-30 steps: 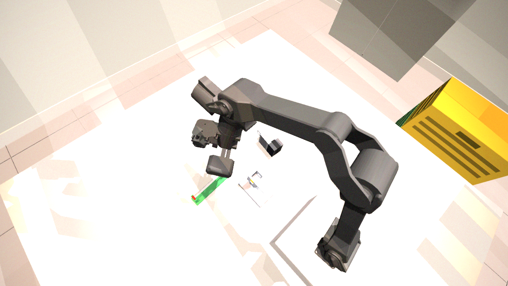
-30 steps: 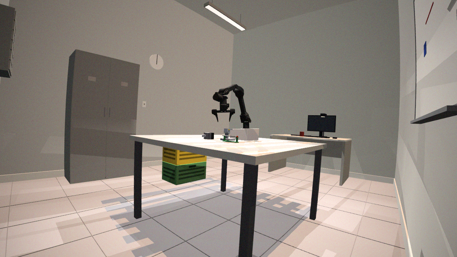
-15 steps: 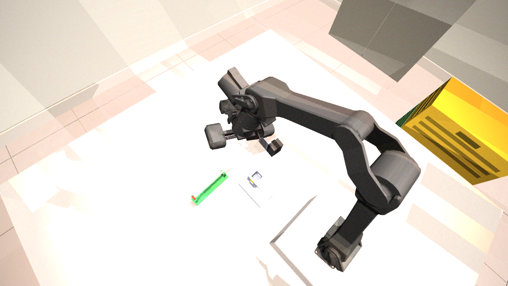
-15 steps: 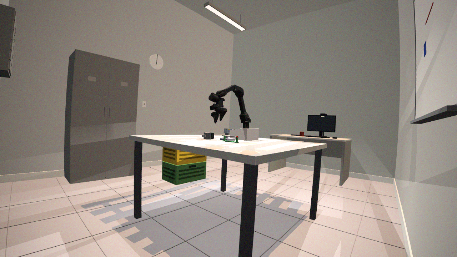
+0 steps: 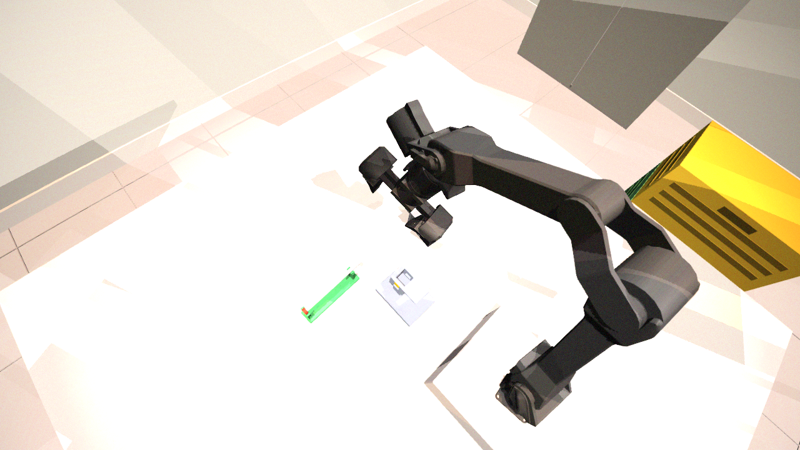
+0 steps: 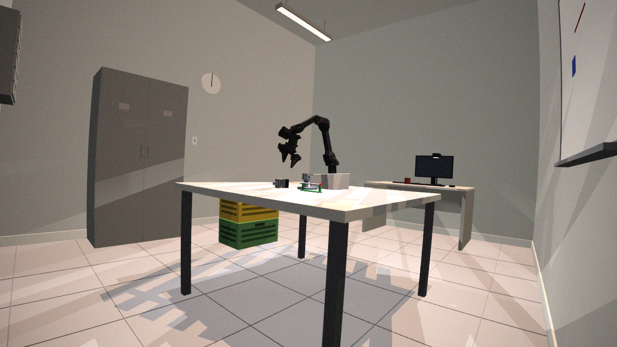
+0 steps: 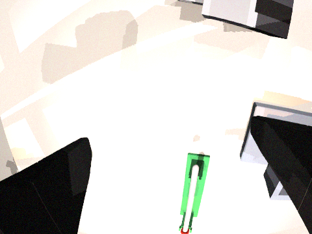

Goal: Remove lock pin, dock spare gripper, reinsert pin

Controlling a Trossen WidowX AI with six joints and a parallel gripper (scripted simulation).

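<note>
Now: the spare gripper 12 cm below my gripper tip, 8 cm to the right of it and 4 cm behind it. Round my gripper tip: pin cradle 18 cm to the left, 12 cm below, 1 cm behind; socket 12 cm behind, 10 cm below, 8 cm to the left.
</note>
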